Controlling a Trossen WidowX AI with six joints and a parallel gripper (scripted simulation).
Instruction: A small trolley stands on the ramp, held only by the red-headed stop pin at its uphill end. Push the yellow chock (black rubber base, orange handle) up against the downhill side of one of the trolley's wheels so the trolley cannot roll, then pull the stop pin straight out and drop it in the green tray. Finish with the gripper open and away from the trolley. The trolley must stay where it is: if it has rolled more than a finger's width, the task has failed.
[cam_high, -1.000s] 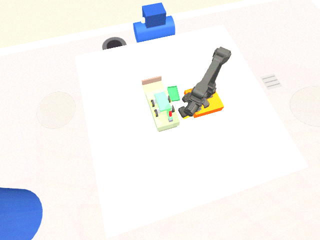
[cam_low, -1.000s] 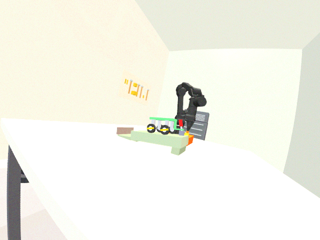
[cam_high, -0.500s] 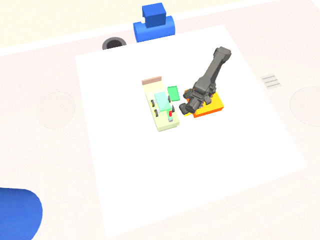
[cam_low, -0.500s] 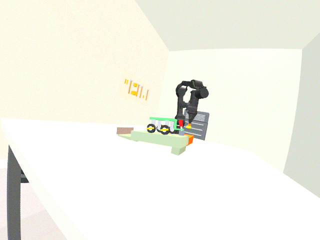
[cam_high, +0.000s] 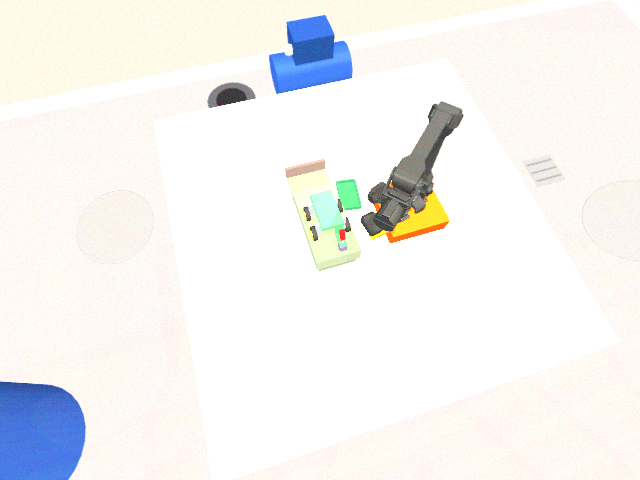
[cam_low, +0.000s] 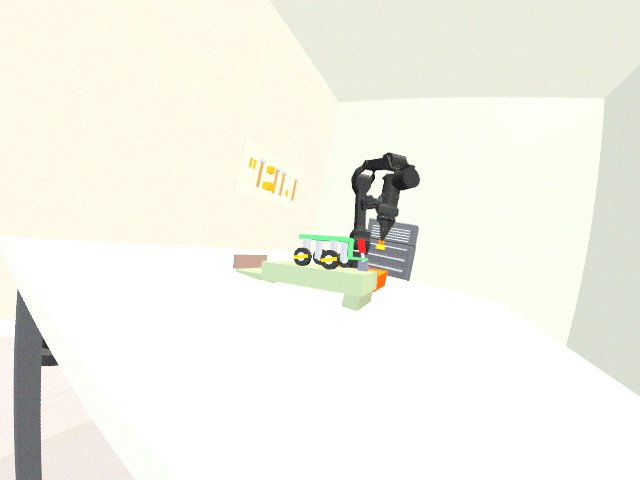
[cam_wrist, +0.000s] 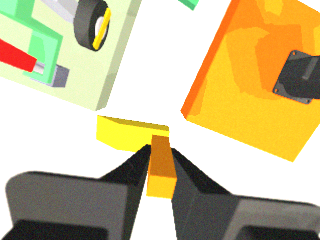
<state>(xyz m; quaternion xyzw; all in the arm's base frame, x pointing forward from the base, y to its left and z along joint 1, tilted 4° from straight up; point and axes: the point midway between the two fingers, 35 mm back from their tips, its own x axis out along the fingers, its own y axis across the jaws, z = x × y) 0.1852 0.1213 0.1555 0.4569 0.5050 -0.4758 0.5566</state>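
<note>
The yellow chock lies 20 mm ahead of my gripper tip and 10 mm below it. The rest, counted from my gripper tip: trolley 150 mm ahead, 120 mm to the right, 60 mm below; then pale green ramp 140 mm ahead, 130 mm to the right, 130 mm below; then red-headed stop pin 130 mm ahead, 30 mm to the right, 50 mm below.
</note>
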